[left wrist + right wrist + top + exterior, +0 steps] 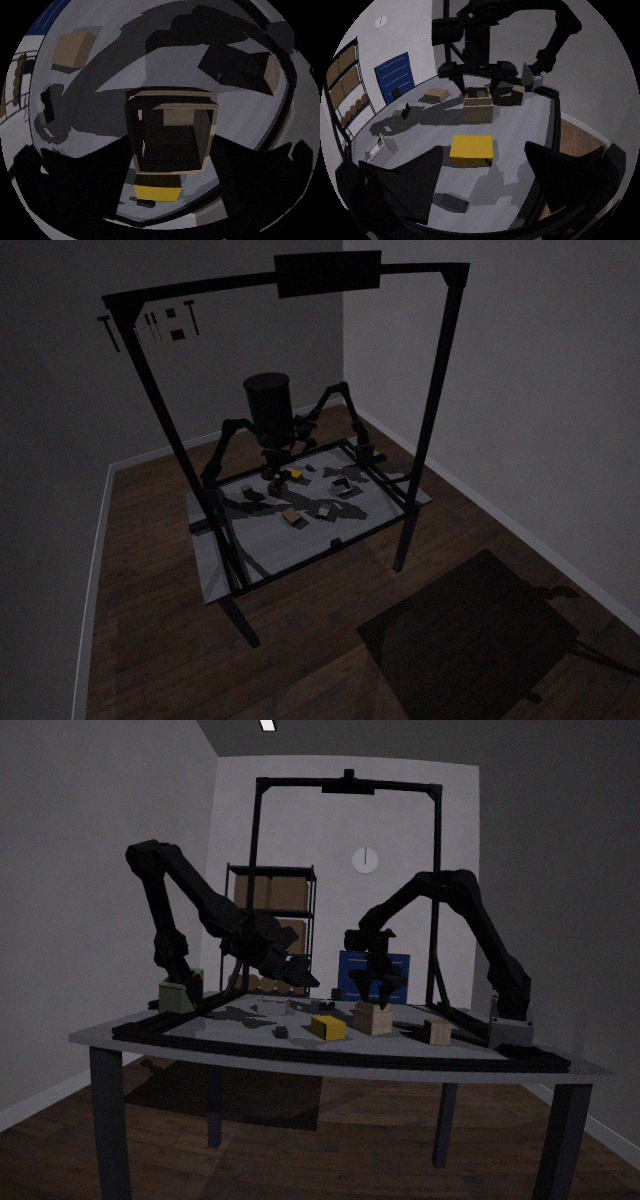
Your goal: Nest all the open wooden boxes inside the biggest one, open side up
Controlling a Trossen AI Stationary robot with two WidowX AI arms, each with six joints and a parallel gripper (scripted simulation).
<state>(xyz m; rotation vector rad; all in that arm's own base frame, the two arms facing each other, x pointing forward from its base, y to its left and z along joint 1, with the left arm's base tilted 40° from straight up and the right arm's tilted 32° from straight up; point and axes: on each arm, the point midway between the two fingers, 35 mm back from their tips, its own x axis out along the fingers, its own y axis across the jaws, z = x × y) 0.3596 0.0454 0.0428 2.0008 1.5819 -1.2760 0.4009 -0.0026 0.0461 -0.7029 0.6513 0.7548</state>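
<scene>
The dark block is 40 mm behind my right hand, 40 mm to the right of it and 150 mm below it. From my right hand the other things lie so: yellow block (80 mm behind, 70 mm to the left, 140 mm below); then brown block (380 mm behind, 170 mm to the left, 140 mm below); then pale block (420 mm behind, 140 mm below).
</scene>
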